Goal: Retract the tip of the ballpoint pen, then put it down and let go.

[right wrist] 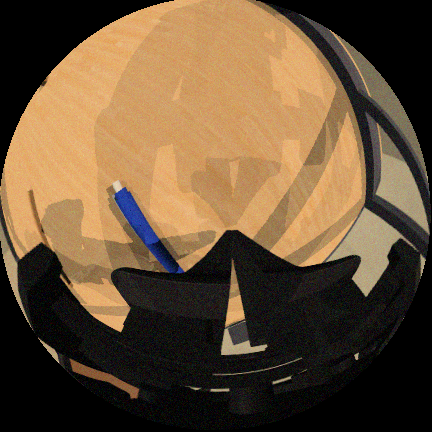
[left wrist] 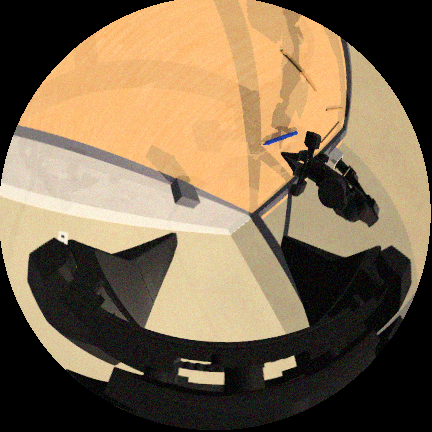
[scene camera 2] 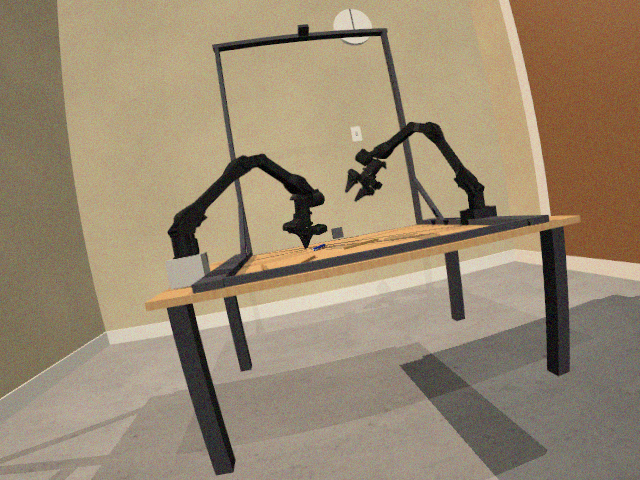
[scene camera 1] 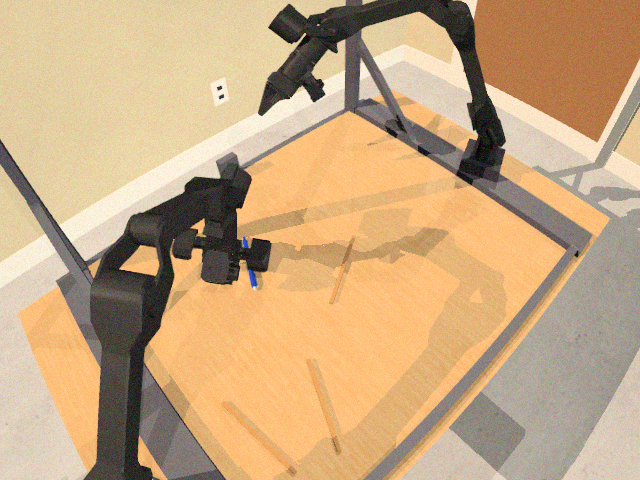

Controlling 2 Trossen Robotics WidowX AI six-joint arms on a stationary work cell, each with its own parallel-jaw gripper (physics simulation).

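Frame: origin at the left arm's base, x up, y left, z back, level; millimetres.
Seen in the pictures: left gripper, fingertip midpoint: (left wrist: 230, 240) (scene camera 2: 350, 197) (scene camera 1: 261, 112); right gripper, fingertip midpoint: (right wrist: 230, 235) (left wrist: 280, 152) (scene camera 2: 306, 248); left arm's base at its link origin: (scene camera 2: 477, 208) (scene camera 1: 484, 154); right arm's base at its link origin: (left wrist: 337, 162) (scene camera 2: 186, 256).
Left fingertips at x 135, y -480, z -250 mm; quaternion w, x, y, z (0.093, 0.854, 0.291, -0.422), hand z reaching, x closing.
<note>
Offsets run from my left fingertips to a thing's top centre. Level surfaces: height alone.
A blue ballpoint pen @(dz -255, dx -176, dy +99 mm) (scene camera 1: 248, 263) (scene camera 2: 319, 246) (left wrist: 280, 137) (right wrist: 137, 220) with a white end lies flat on the wooden table top @(dx -189 mm) (scene camera 1: 390, 310). My right gripper (scene camera 1: 238, 260) (scene camera 2: 305, 245) (left wrist: 280, 152) (right wrist: 230, 235) points straight down at the table, its tips touching or just above it. Its fingers are shut on each other with nothing between them. The pen lies just beside them, and its lower end is hidden behind one finger in the right wrist view. My left gripper (scene camera 1: 264, 109) (scene camera 2: 356, 191) (left wrist: 230, 240) is open and empty, high in the air over the far edge of the table.
Three thin wooden sticks @(dz -184, dx -182, dy +283 mm) (scene camera 1: 342, 271) @(dz -458, dx -182, dy +371 mm) (scene camera 1: 324, 405) @(dz -560, dx -182, dy +299 mm) (scene camera 1: 258, 443) lie on the table. A small grey block @(dz -42, dx -132, dy -96 mm) (scene camera 1: 228, 162) (scene camera 2: 337, 232) (left wrist: 185, 193) stands at the far edge. A tall dark frame post (scene camera 1: 352, 57) rises at the far corner. A dark rail (scene camera 1: 490, 371) borders the table.
</note>
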